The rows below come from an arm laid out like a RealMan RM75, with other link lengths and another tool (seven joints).
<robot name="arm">
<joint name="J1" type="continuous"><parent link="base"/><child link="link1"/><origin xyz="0 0 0.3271"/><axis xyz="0 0 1"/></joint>
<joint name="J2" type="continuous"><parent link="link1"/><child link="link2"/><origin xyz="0 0 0" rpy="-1.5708 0 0"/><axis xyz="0 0 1"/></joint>
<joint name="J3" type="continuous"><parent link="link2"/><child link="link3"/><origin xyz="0 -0.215 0" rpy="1.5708 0 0"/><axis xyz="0 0 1"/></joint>
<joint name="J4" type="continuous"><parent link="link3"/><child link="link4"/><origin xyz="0 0 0" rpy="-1.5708 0 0"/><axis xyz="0 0 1"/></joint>
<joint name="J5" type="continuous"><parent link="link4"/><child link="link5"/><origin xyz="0 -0.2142 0" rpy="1.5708 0 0"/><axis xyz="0 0 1"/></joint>
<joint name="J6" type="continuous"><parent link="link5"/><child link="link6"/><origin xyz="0 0 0" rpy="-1.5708 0 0"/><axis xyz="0 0 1"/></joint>
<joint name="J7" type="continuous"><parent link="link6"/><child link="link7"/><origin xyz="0 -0.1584 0" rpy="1.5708 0 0"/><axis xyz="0 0 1"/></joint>
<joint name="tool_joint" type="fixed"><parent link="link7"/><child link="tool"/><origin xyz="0.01 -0.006 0.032" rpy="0 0.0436 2.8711"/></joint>
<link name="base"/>
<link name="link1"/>
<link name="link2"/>
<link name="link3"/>
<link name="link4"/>
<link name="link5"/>
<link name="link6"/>
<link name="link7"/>
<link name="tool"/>
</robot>
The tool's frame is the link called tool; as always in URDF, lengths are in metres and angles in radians. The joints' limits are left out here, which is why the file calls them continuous.
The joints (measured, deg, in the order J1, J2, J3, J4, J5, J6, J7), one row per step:
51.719 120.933 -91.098 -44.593 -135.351 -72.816 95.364
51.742 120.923 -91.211 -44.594 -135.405 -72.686 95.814
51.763 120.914 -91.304 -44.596 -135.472 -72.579 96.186
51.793 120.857 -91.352 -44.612 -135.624 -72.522 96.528
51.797 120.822 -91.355 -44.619 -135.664 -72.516 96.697
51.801 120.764 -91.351 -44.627 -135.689 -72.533 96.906
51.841 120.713 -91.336 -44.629 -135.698 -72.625 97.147
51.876 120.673 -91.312 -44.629 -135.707 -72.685 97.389
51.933 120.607 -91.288 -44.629 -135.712 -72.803 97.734
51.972 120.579 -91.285 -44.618 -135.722 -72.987 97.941
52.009 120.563 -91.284 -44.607 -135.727 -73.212 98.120
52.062 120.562 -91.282 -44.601 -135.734 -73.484 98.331
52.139 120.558 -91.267 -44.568 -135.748 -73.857 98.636
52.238 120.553 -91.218 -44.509 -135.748 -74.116 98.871
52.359 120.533 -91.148 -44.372 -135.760 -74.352 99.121
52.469 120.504 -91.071 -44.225 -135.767 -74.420 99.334
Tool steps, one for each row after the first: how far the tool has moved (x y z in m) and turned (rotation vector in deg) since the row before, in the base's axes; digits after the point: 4 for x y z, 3 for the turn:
0.0001 0.0003 0.0000 0.243 -0.082 -0.266
0.0001 0.0003 0.0000 0.206 -0.087 -0.208
0.0004 0.0006 0.0005 0.232 -0.173 -0.168
0.0002 0.0002 0.0003 0.106 -0.051 -0.127
0.0003 0.0003 0.0004 0.121 -0.053 -0.181
0.0001 0.0001 0.0004 0.064 -0.053 -0.219
0.0000 0.0001 0.0003 0.088 -0.031 -0.219
0.0001 0.0001 0.0005 0.098 -0.060 -0.315
0.0002 -0.0004 0.0003 -0.056 -0.085 -0.228
0.0002 -0.0006 0.0002 -0.114 -0.089 -0.220
0.0000 -0.0007 0.0001 -0.151 -0.094 -0.247
0.0002 -0.0010 0.0002 -0.198 -0.139 -0.374
-0.0001 -0.0006 0.0002 -0.118 -0.079 -0.290
0.0002 -0.0005 0.0002 -0.090 -0.110 -0.346
0.0002 0.0001 0.0002 0.048 -0.055 -0.274

